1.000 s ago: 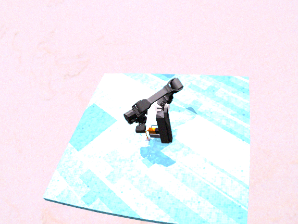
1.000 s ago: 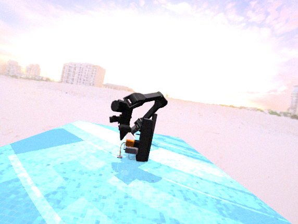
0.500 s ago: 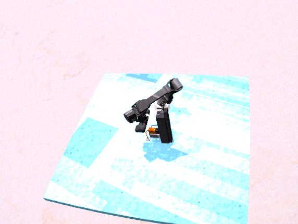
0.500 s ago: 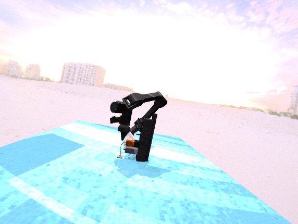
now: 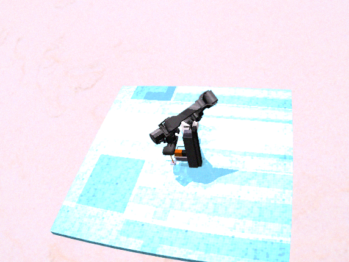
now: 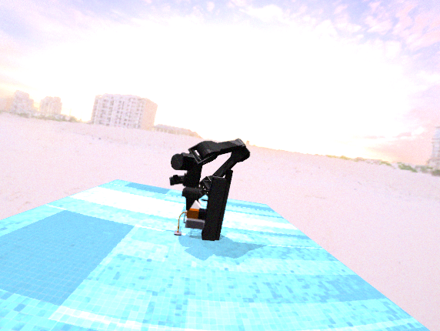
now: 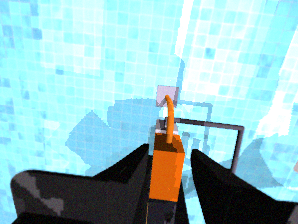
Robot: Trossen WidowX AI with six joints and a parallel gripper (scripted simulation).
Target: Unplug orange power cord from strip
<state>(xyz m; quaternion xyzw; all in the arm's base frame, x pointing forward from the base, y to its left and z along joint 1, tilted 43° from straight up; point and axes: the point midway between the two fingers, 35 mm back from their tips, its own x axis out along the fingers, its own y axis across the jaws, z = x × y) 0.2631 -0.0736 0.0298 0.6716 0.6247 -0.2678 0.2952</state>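
The orange plug lies 40 mm to the left of my gripper tip and 10 mm below it.
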